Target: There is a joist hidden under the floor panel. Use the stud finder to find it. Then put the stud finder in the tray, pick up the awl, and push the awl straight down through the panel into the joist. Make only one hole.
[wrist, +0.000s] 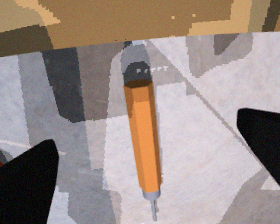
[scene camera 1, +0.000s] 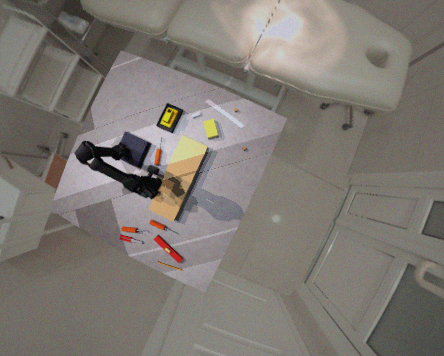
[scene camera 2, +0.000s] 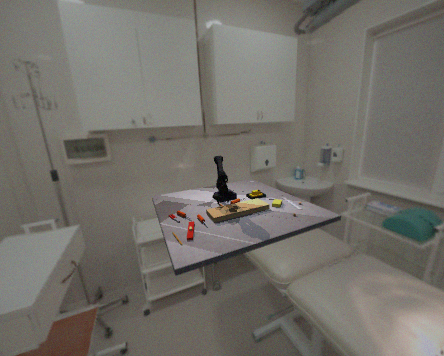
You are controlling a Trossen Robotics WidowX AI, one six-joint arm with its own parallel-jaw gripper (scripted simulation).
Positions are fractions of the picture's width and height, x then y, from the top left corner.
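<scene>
There's an awl (wrist: 0.50, 0.43) here, and my gripper (wrist: 0.54, 0.59) is open and holds nothing.
</scene>
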